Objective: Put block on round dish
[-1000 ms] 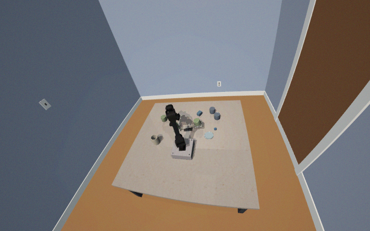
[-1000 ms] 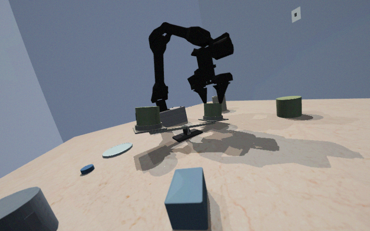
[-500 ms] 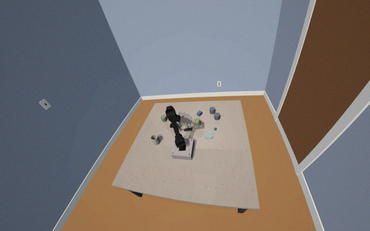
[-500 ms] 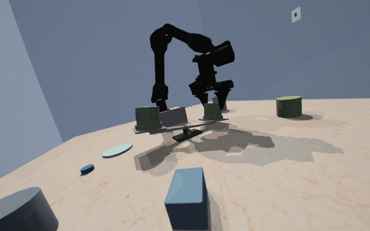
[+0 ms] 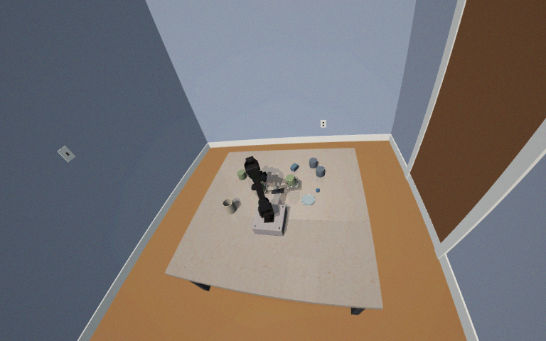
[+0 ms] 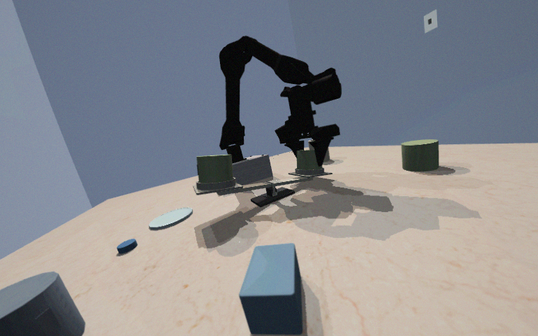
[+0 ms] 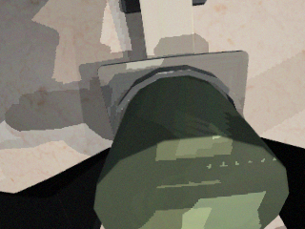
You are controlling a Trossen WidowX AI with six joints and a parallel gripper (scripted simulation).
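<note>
The balance is 10 mm behind my gripper tip, 140 mm to the right of it and 10 mm below it. Also, from my gripper tip: pale green block: 10 mm below; beige cup: 160 mm behind, 220 mm to the left, 10 mm below; blue block: 220 mm ahead, 290 mm to the right, 30 mm below.
</note>
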